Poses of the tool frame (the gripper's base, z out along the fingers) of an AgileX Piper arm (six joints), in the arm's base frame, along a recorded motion.
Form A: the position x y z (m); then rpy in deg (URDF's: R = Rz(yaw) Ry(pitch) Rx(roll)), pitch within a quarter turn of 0, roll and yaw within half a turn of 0.
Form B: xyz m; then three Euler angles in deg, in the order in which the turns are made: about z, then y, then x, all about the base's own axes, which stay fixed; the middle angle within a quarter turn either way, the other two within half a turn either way. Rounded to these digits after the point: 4 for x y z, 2 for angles.
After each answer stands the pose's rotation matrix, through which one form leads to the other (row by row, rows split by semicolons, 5 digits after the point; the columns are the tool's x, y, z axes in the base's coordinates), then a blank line. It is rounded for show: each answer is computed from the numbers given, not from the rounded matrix.
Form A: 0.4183, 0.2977, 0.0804, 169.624, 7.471, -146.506
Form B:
0.4183, 0.2977, 0.0804, 145.78, 0.42, -167.24
-0.82686 -0.56235 0.00727; -0.54716 0.80738 0.22078; -0.13002 0.17858 -0.97530

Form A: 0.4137, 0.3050, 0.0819, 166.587, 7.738, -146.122
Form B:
0.4137, 0.3050, 0.0819, 145.37, -1.18, -164.59
-0.82267 -0.56815 -0.02057; -0.55235 0.79017 0.26559; -0.13464 0.22986 -0.96387

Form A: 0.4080, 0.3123, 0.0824, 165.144, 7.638, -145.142
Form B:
0.4080, 0.3123, 0.0824, 144.49, -2.36, -163.50
-0.81329 -0.58040 -0.04112; -0.56647 0.77367 0.28381; -0.13291 0.25412 -0.95800

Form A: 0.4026, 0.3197, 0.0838, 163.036, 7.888, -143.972
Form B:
0.4026, 0.3197, 0.0838, 143.40, -3.75, -161.71
-0.80108 -0.59497 -0.06546; -0.58262 0.74999 0.31317; -0.13724 0.28901 -0.94744

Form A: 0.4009, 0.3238, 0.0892, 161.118, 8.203, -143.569
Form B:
0.4009, 0.3238, 0.0892, 143.05, -4.79, -160.02
-0.79634 -0.59905 -0.08356; -0.58778 0.73386 0.34055; -0.14268 0.32031 -0.93651

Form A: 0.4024, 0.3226, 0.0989, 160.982, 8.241, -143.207
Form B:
0.4024, 0.3226, 0.0989, 142.71, -4.97, -159.92
-0.79254 -0.60364 -0.08665; -0.59274 0.72912 0.34212; -0.14334 0.32250 -0.93565

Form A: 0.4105, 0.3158, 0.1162, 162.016, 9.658, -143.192
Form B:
0.4105, 0.3158, 0.1162, 142.24, -3.28, -159.92
-0.78930 -0.61134 -0.05722; -0.59064 0.73050 0.34281; -0.16777 0.30438 -0.93766

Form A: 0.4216, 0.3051, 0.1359, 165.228, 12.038, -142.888
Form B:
0.4216, 0.3051, 0.1359, 141.26, 0.40, -161.03
-0.77992 -0.62584 0.00698; -0.59011 0.73901 0.32501; -0.20856 0.24937 -0.94568

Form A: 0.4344, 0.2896, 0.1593, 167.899, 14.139, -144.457
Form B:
0.4344, 0.2896, 0.1593, 142.29, 4.16, -161.93
-0.78903 -0.61006 0.07248; -0.56370 0.76583 0.30942; -0.24428 0.20328 -0.94816

